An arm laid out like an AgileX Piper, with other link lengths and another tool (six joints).
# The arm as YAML. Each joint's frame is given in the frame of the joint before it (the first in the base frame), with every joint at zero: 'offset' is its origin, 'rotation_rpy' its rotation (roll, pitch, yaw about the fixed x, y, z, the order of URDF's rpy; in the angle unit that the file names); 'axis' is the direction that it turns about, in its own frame. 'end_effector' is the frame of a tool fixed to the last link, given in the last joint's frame.
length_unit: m
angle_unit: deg
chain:
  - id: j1
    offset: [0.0, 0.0, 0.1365]
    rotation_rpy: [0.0, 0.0, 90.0]
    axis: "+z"
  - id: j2
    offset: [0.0, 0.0, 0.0]
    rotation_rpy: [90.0, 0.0, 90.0]
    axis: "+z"
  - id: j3
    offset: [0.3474, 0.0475, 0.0]
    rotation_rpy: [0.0, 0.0, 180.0]
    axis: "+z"
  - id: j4
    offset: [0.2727, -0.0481, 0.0]
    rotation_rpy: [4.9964, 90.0, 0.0]
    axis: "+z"
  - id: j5
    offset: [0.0, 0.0, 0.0]
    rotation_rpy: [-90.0, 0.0, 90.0]
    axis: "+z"
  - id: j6
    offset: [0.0, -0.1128, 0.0]
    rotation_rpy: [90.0, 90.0, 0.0]
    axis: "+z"
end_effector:
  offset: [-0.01, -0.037, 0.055]
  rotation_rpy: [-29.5, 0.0, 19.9]
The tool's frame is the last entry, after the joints.
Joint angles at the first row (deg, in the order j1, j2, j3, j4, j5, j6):
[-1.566, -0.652, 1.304, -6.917, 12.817, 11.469]
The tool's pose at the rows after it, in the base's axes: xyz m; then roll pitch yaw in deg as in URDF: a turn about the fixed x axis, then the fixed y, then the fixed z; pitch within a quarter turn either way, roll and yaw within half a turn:
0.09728 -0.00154 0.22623 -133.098 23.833 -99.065
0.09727 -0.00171 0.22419 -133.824 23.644 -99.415
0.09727 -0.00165 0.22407 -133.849 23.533 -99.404
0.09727 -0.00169 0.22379 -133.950 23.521 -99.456
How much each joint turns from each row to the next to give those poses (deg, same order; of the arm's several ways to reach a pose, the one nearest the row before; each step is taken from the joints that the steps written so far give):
[0.126, -0.034, -0.111, 0.091, 4.214, 0.040]
[-0.003, 0.000, -0.004, 0.011, 0.688, -0.117]
[0.000, -0.001, 0.001, -0.001, 0.034, -0.109]
[0.004, 0.002, 0.000, -0.015, 0.092, 0.015]

